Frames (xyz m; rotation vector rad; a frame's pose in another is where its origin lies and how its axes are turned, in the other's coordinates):
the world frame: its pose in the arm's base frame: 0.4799 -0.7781 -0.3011 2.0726 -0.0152 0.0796
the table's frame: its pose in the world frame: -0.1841 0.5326 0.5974 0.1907 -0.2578 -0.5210
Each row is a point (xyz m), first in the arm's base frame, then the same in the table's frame.
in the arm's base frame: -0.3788 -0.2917 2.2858
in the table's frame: -1.6509 0.5100 -2.2242
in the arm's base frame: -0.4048 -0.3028 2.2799
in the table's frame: -1.6717 0.5016 -2.2059
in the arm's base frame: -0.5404 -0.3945 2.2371
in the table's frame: -1.7772 0.4702 -2.0774
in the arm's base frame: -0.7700 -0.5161 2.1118
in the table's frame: -1.9267 0.3618 -1.8558
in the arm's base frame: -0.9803 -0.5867 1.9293
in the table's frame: -2.0266 0.1931 -1.6460
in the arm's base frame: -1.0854 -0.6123 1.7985
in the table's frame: -2.0563 0.0768 -1.5259
